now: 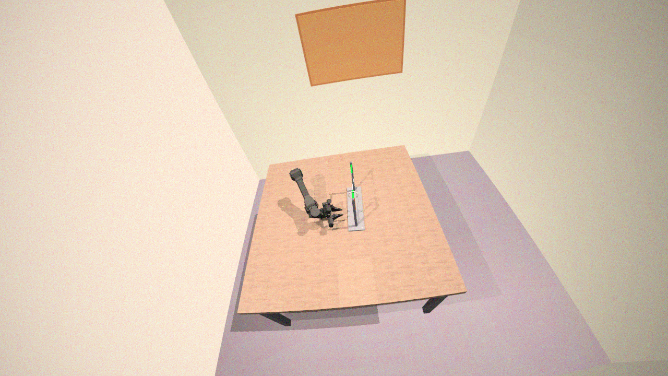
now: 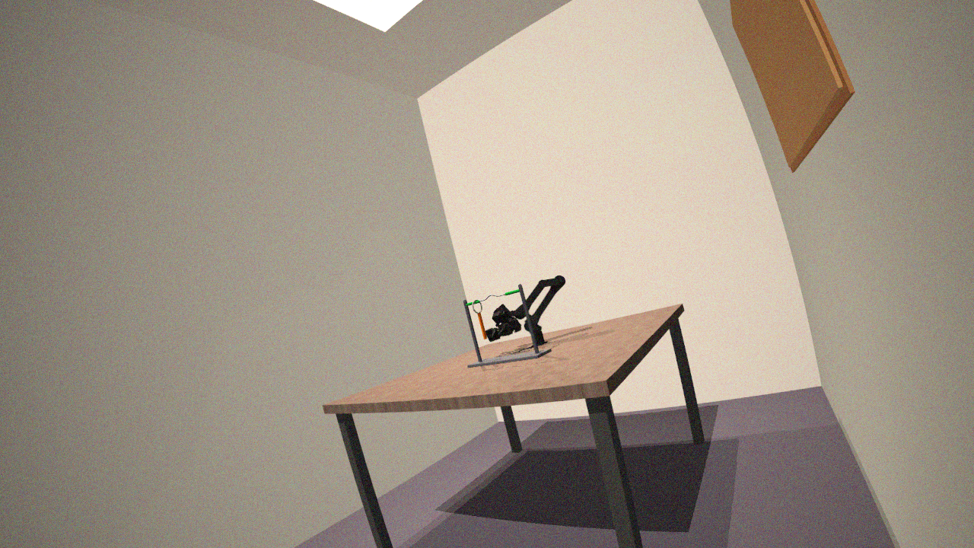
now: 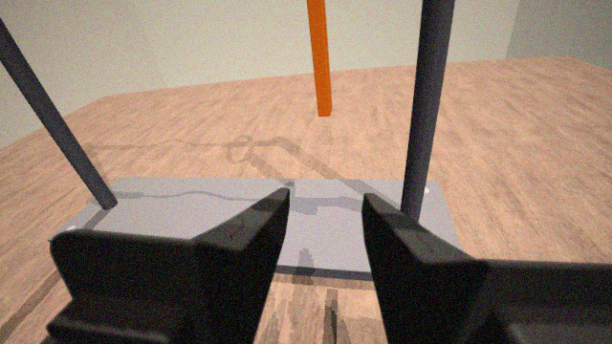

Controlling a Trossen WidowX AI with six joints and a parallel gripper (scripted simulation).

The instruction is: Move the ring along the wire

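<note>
My gripper tip is 8 cm short of the ring with orange handle and 11 cm below it.
</note>
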